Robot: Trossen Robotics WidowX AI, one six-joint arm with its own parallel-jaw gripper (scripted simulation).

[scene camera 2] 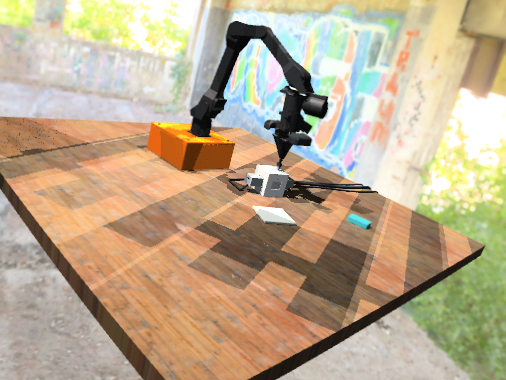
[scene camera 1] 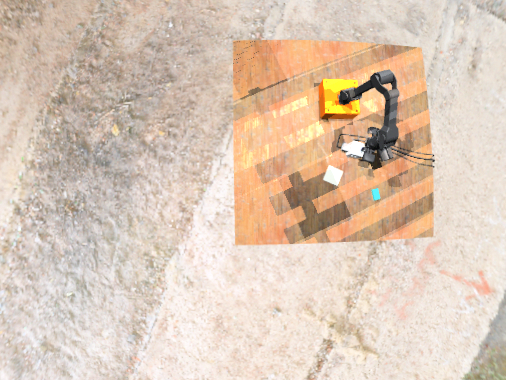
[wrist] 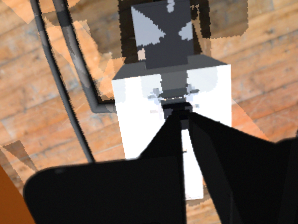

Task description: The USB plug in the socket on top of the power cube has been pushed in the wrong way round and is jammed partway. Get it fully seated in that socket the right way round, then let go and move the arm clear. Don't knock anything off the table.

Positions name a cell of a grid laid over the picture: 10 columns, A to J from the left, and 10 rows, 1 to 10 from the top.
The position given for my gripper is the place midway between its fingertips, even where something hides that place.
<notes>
My gripper (scene camera 2: F5) holds an usb plug. Also in view: a white power cube (scene camera 2: F5).
My gripper shows as well in the wrist view (wrist: G6).
</notes>
